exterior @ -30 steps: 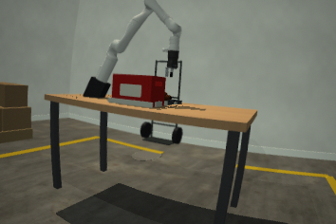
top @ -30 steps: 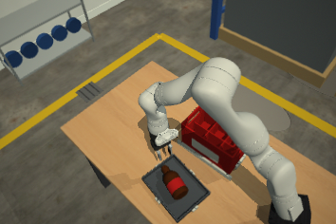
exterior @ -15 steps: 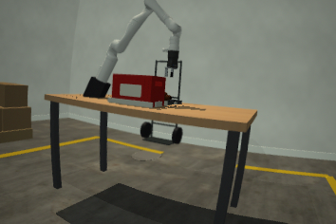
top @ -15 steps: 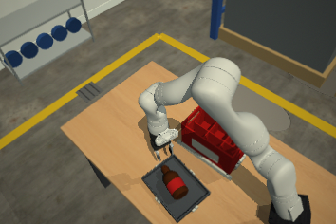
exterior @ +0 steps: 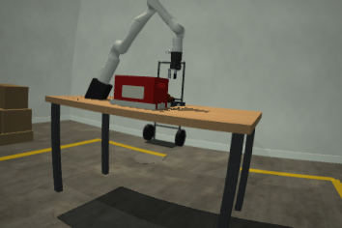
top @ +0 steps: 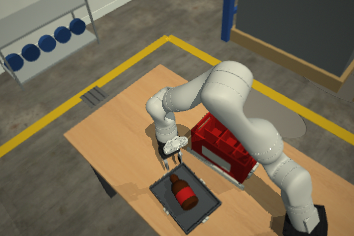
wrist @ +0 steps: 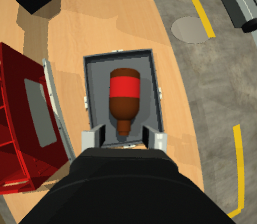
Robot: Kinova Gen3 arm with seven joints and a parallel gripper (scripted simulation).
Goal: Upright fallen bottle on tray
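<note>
The bottle is 160 mm below my hand, 50 mm behind it and 10 mm to the left of it. Also, from my hand: tray 190 mm below, 70 mm behind, 10 mm to the left; red crate 280 mm to the right, 120 mm below, 30 mm behind.
</note>
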